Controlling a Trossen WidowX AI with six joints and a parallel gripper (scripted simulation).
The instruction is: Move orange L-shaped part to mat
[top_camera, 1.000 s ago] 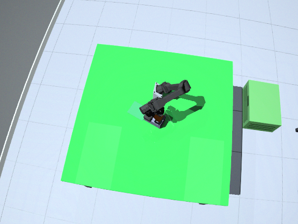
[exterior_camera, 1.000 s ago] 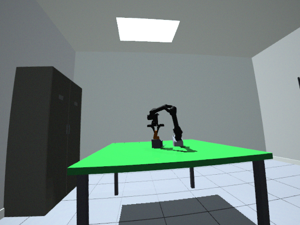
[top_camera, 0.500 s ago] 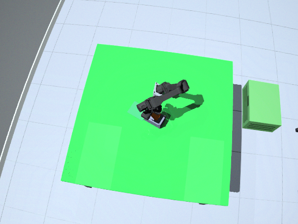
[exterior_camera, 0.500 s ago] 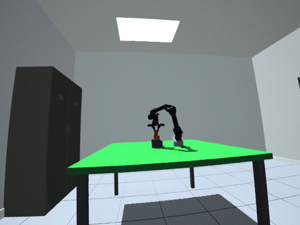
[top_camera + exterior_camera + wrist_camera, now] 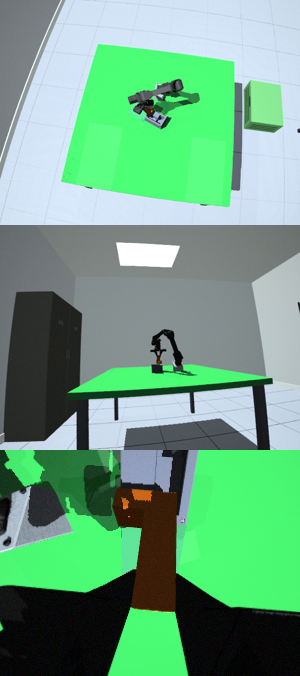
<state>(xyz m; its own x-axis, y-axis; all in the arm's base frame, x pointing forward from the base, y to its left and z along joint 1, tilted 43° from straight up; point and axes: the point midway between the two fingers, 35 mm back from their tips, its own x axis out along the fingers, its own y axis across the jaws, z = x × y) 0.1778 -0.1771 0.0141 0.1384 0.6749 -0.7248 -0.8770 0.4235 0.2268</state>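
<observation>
Right now the pale green mat is 3 cm behind my gripper tip, 4 cm to the right of it and 17 cm below it. Also, from my gripper tip: orange L-shaped part: 3 cm to the left, 3 cm below.
</observation>
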